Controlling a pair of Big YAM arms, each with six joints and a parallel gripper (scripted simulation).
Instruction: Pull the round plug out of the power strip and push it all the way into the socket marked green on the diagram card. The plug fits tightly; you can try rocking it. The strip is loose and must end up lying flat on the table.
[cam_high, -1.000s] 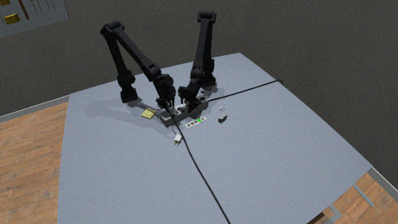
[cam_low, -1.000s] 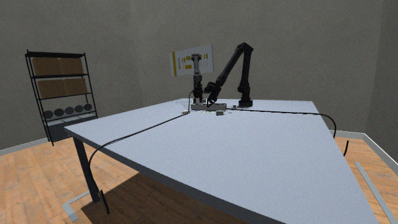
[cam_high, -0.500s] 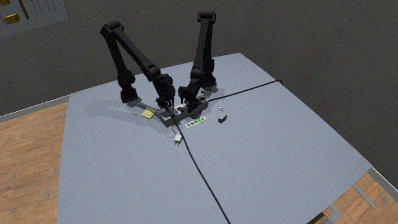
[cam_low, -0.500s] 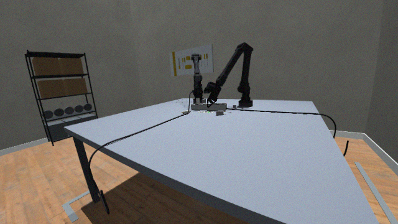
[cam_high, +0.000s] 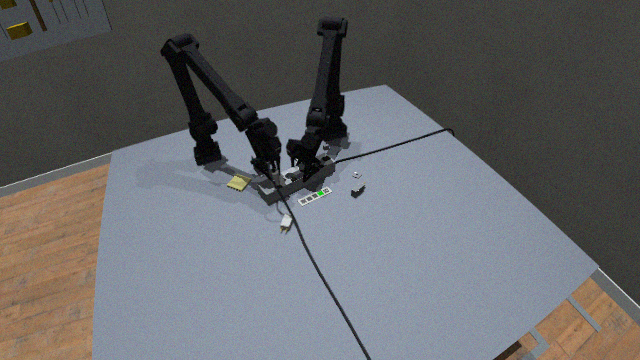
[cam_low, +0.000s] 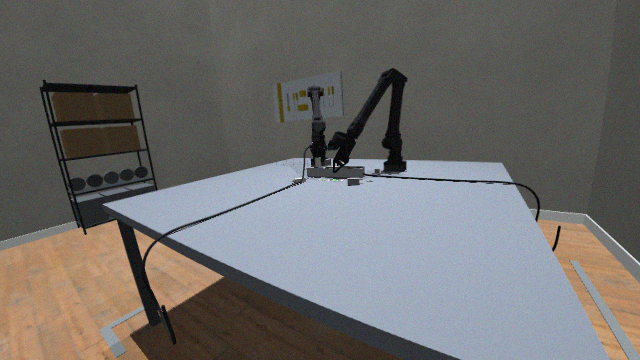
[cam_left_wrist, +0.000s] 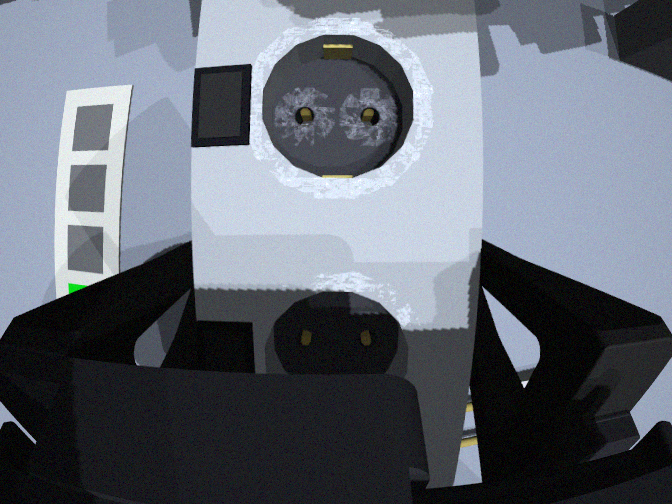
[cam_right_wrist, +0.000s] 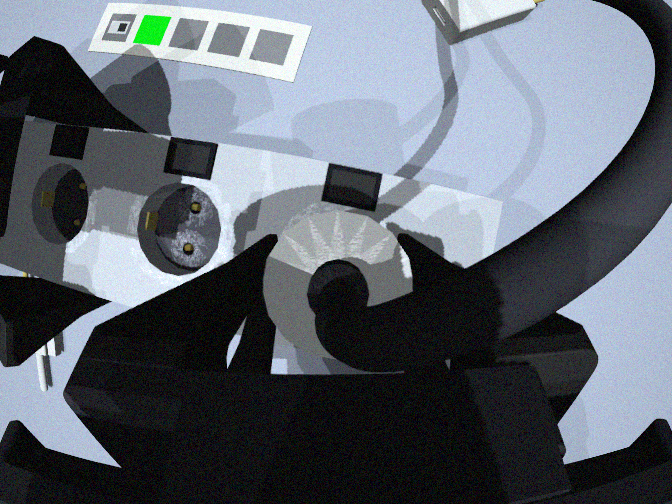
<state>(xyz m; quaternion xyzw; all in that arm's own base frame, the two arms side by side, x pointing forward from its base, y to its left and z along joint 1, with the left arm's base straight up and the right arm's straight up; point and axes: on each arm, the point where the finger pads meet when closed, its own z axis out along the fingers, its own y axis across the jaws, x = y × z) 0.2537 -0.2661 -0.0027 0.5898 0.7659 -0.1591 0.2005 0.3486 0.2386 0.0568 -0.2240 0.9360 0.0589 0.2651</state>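
Note:
Now: the round plug 10 mm below my right hand. From my right hand the other things lie so: diagram card: 60 mm ahead, 140 mm to the left, 90 mm below; white adapter: 180 mm ahead, 80 mm below; grey block: 150 mm behind, 50 mm to the right, 50 mm below.

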